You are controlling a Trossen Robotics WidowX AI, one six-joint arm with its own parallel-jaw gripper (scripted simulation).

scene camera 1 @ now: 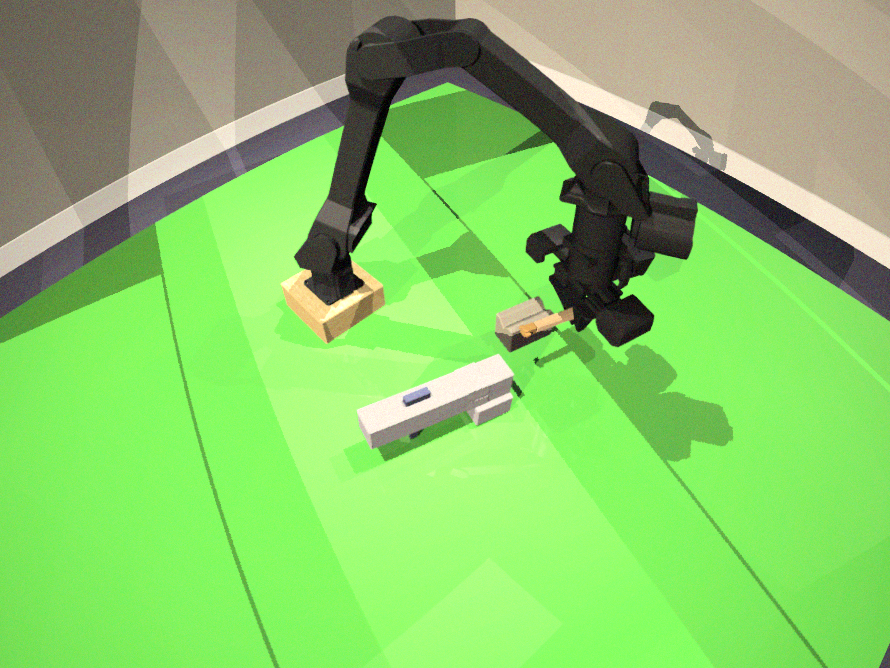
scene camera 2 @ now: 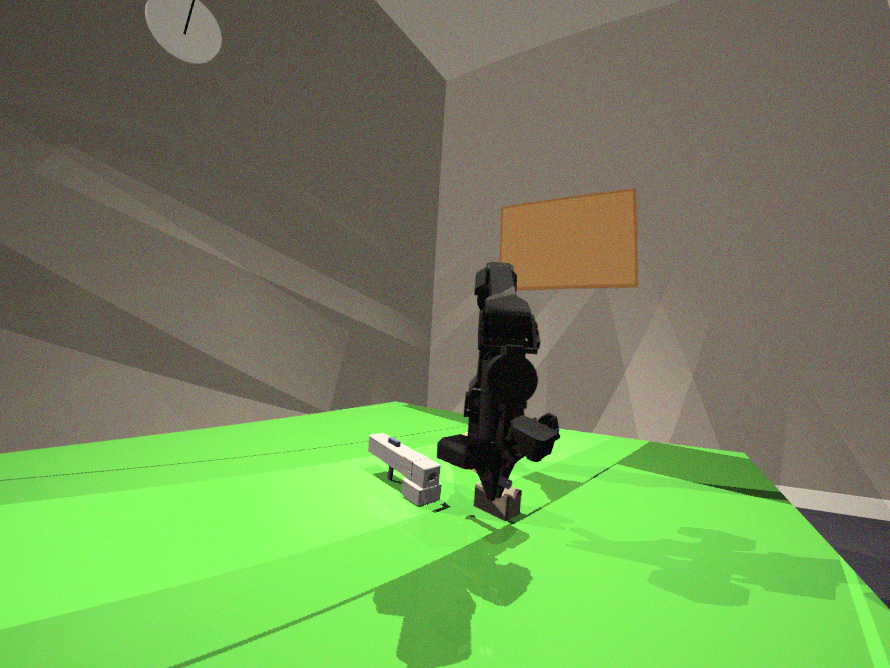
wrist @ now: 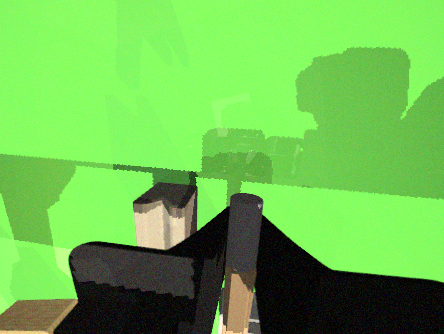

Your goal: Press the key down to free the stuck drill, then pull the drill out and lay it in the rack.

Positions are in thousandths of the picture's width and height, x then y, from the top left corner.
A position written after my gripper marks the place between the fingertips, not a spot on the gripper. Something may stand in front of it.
Observation:
My gripper (scene camera 1: 648,489) carries a drill. Further things: a rack (scene camera 1: 570,495).
My gripper also shows in scene camera 2 (scene camera 2: 554,746) and in the wrist view (wrist: 544,642). The rack is seen too in the wrist view (wrist: 375,642).

